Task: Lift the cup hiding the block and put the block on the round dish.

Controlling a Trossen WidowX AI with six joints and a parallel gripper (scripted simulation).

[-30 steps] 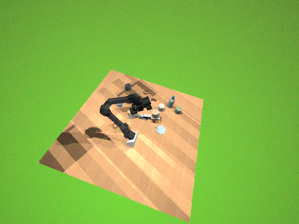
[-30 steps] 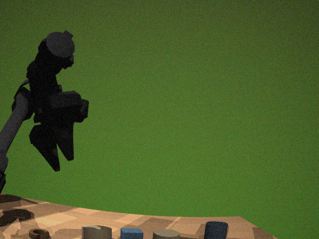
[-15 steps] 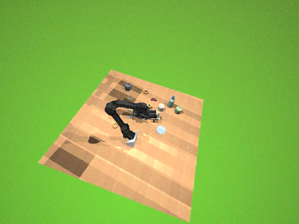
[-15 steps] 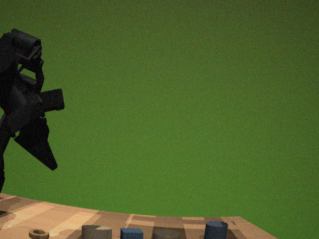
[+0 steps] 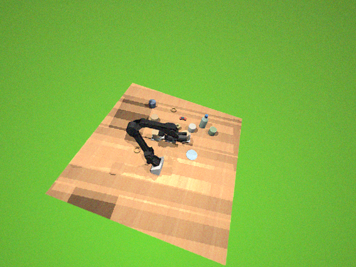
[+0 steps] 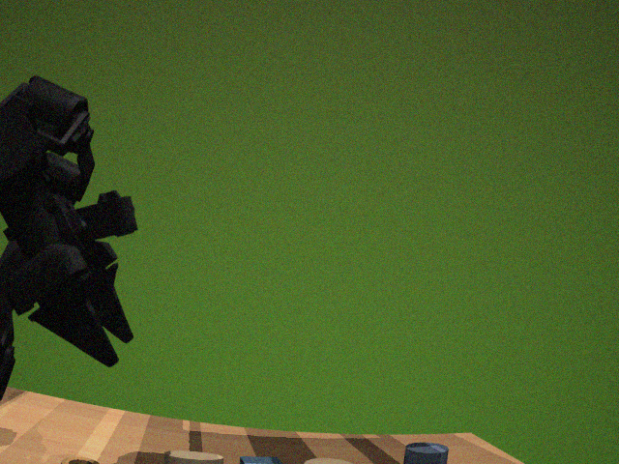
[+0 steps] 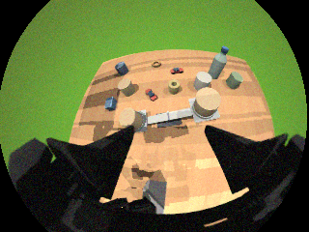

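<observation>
The grey block lies 19 cm below my gripper tip, 13 cm to the left of it and 7 cm ahead of it. From my gripper tip the other things lie so: grey balance (19 cm below, 9 cm ahead); pale blue round dish (22 cm below, 21 cm to the right, 2 cm behind); tan holed cylinder (23 cm ahead, 20 cm below, 3 cm to the right).
</observation>
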